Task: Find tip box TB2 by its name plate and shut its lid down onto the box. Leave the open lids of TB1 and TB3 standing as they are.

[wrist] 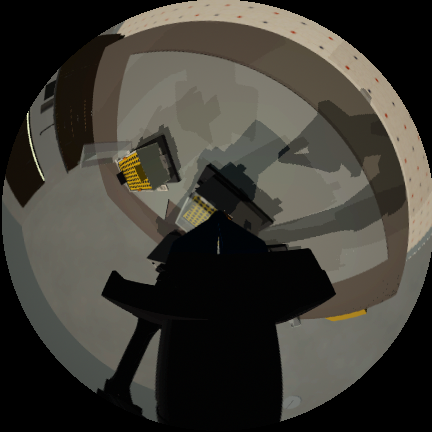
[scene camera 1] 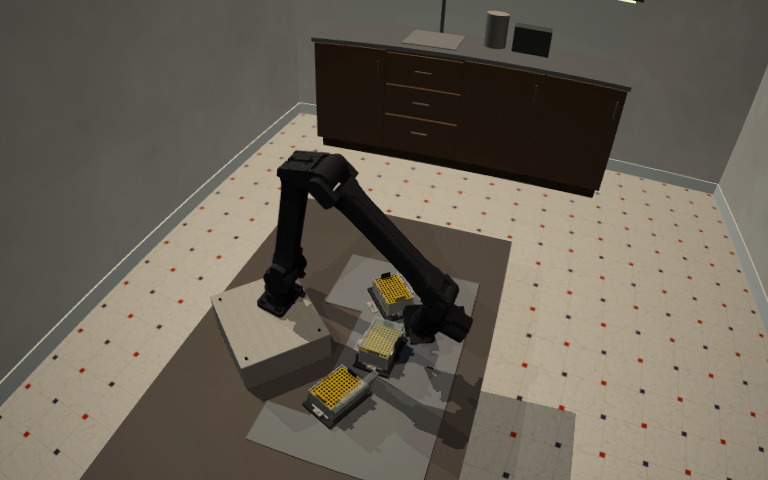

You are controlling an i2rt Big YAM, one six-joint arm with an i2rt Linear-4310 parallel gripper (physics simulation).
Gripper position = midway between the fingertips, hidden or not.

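A tip box (scene camera 1: 328, 391) is here, and so is a clear lid (scene camera 1: 380, 338). In the wrist view I see a box (wrist: 131, 172), a grey mat (wrist: 272, 145) and a clear lid (wrist: 93, 153). The wrist view does not show the tip box, which is hidden there by my gripper. As for my gripper itself, I see it in scene camera 1 (scene camera 1: 409, 334), and in the wrist view (wrist: 217, 215) as well.
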